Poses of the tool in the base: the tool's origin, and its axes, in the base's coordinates. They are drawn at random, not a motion.
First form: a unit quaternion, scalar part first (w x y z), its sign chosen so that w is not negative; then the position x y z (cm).
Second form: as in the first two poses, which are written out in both.
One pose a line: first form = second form
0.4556, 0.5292, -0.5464, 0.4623, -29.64, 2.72, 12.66 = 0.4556, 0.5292, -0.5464, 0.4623, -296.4, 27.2, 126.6
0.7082, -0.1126, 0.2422, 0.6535, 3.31, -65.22, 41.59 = 0.7082, -0.1126, 0.2422, 0.6535, 33.1, -652.2, 415.9
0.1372, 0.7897, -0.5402, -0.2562, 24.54, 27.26, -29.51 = 0.1372, 0.7897, -0.5402, -0.2562, 245.4, 272.6, -295.1
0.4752, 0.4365, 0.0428, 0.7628, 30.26, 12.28, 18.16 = 0.4752, 0.4365, 0.0428, 0.7628, 302.6, 122.8, 181.6
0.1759, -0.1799, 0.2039, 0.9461, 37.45, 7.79, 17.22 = 0.1759, -0.1799, 0.2039, 0.9461, 374.5, 77.9, 172.2
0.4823, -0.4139, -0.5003, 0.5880, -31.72, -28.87, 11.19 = 0.4823, -0.4139, -0.5003, 0.5880, -317.2, -288.7, 111.9
